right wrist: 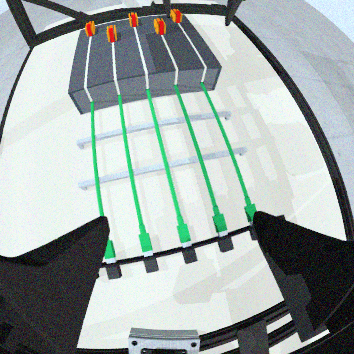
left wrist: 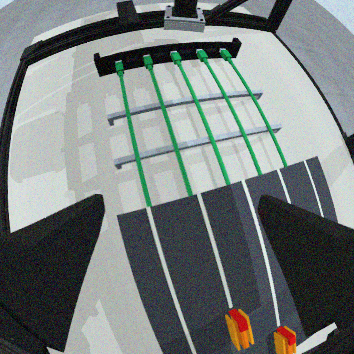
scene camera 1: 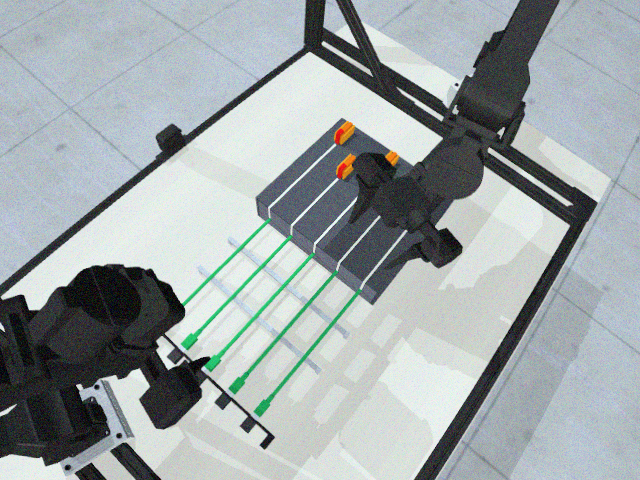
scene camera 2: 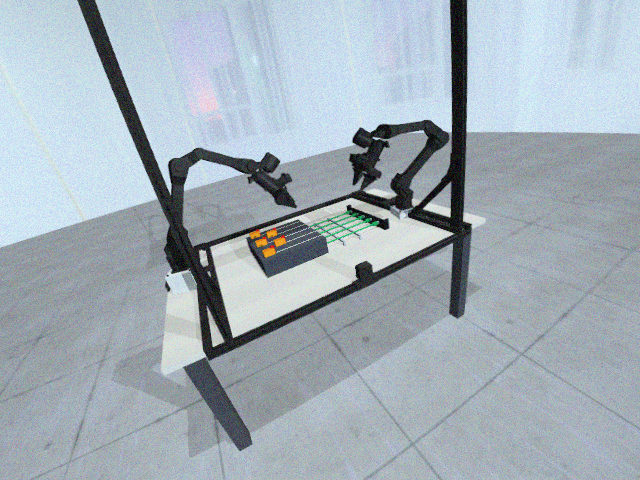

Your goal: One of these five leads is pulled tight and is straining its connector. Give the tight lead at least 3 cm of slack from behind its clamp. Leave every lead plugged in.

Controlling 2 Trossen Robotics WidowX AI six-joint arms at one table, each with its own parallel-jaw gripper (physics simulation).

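Frame: origin at the left arm's base, x ahead, y left, z up, level; millimetres.
Seen in the pictures: left gripper, fingertip midpoint: (right wrist: pixel 198 20) (left wrist: pixel 184 203) (scene camera 1: pixel 368 245) (scene camera 2: pixel 295 204); right gripper, fingertip midpoint: (right wrist: pixel 182 222) (scene camera 1: pixel 189 332) (scene camera 2: pixel 357 187); left arm's base, link origin: (scene camera 2: pixel 182 267); right arm's base, link origin: (left wrist: pixel 184 12) (scene camera 1: pixel 82 426) (scene camera 2: pixel 404 207).
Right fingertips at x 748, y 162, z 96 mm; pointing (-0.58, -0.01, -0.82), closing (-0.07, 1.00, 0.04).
Observation:
Offsets run from my right fingertips to a thing's top centre. "pt": to the spot under its first point.
Five green leads (scene camera 1: pixel 310 351) (left wrist: pixel 205 117) (right wrist: pixel 160 142) run from green plugs (scene camera 1: pixel 263 407) (left wrist: pixel 175 57) (right wrist: pixel 184 233) at the black connector strip {pt dy +152, dx -17, dz -152 mm} (left wrist: pixel 102 67) to the dark grey block (scene camera 1: pixel 299 196) (scene camera 2: pixel 297 260) (left wrist: pixel 187 250) (right wrist: pixel 100 65). White lines continue across the block to orange-and-red clamps (scene camera 1: pixel 344 133) (left wrist: pixel 240 328) (right wrist: pixel 111 34). Which lead is tight I cannot tell. My left gripper (scene camera 1: pixel 370 244) (left wrist: pixel 184 203) is open and empty above the block, hiding some clamps in scene camera 1. My right gripper (scene camera 2: pixel 359 186) (right wrist: pixel 182 222) is open and empty, high above the connector strip.
Two thin pale bars {pt dy -33, dx -172, dz -146 mm} (scene camera 1: pixel 289 281) (left wrist: pixel 185 102) cross the leads between block and strip. A black frame (scene camera 1: pixel 103 200) (scene camera 2: pixel 289 321) edges the table, with uprights at its ends. A small black box {pt dy -401, dx -128, dz -123 mm} (scene camera 1: pixel 170 138) (scene camera 2: pixel 363 271) sits on one long side.

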